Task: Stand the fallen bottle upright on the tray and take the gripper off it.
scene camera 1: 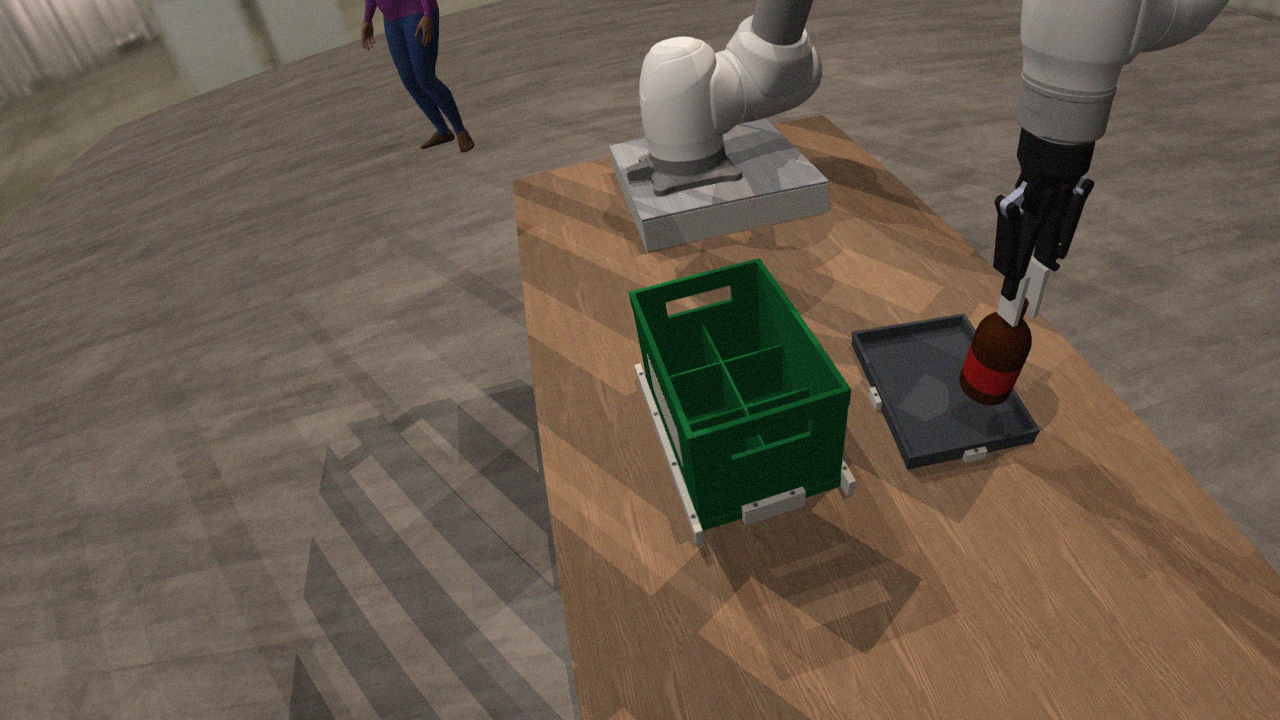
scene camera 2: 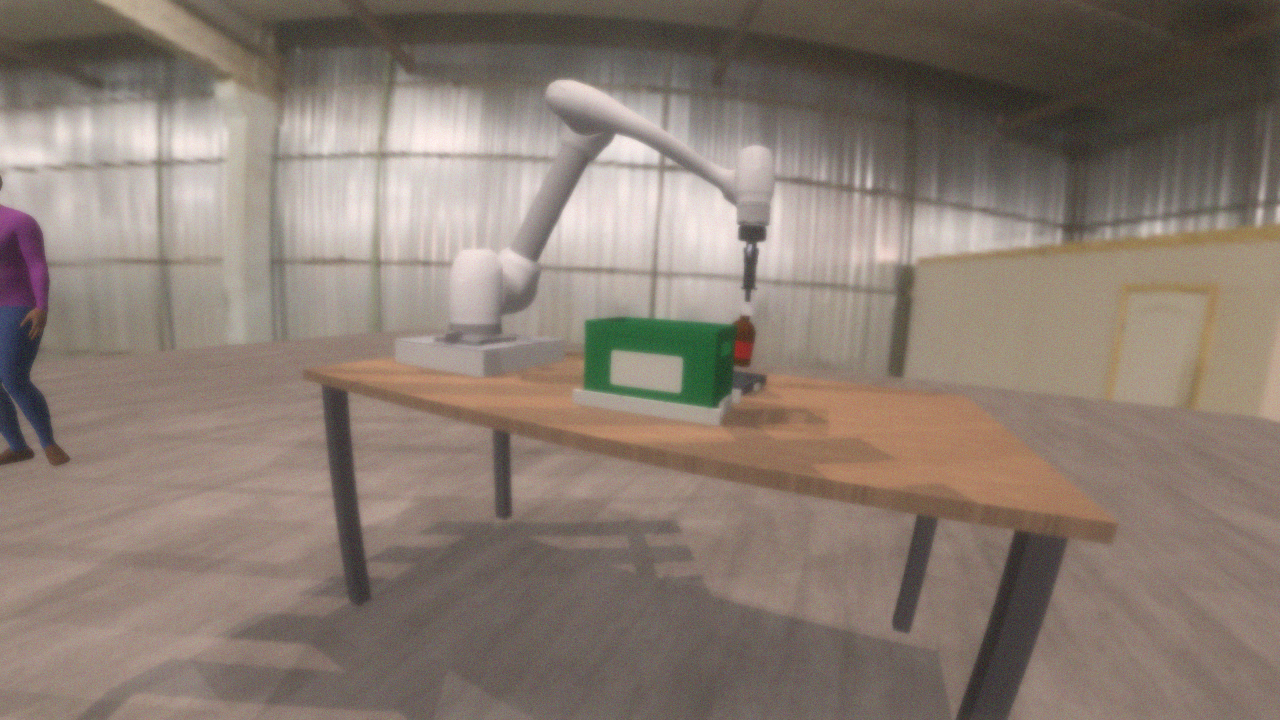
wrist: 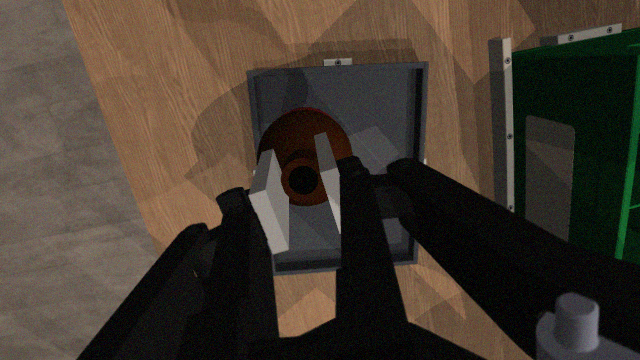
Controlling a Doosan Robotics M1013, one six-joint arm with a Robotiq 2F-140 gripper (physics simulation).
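Pixels of known places: gripper, fingertip midpoint: [scene camera 1: 1017, 315] [scene camera 2: 747, 315] [wrist: 301, 164]; arm's base, origin of the base link: [scene camera 1: 689, 169] [scene camera 2: 475, 341].
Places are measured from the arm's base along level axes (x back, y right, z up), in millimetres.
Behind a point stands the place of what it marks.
The brown bottle [scene camera 1: 990, 368] @[x -766, y -196, z 48 mm] [scene camera 2: 744, 343] @[x -760, y -193, z 43 mm] [wrist: 303, 124] @[x -775, y -221, z 89 mm] with a red label hangs close to upright, neck up, over the right part of the dark grey tray [scene camera 1: 913, 358] @[x -611, y -185, z -66 mm] [scene camera 2: 759, 382] @[x -807, y -205, z -58 mm] [wrist: 380, 95] @[x -763, y -131, z -67 mm] in scene camera 1. In scene camera 2 its base looks a little above the tray, though the crate hides part of the tray. My gripper [scene camera 1: 1024, 300] @[x -756, y -227, z 117 mm] [scene camera 2: 747, 308] @[x -756, y -227, z 117 mm] [wrist: 301, 164] @[x -756, y -227, z 117 mm] points down and is shut on the bottle's neck, with one white fingertip on each side of it. The open mouth shows between the fingertips in the wrist view. Whether the bottle leans slightly is hard to tell.
A green crate [scene camera 1: 769, 470] @[x -788, y 109, z 8 mm] [scene camera 2: 657, 333] @[x -677, y 203, z 88 mm] [wrist: 545, 92] @[x -750, y 14, z 9 mm] with dividers stands beside the tray, between white rails. The arm's base block [scene camera 1: 742, 220] @[x -163, y -59, z -49 mm] [scene camera 2: 443, 354] @[x -10, y 136, z -25 mm] is at the table's far end in scene camera 1. A person [scene camera 1: 416, 49] [scene camera 2: 16, 268] stands off the table.
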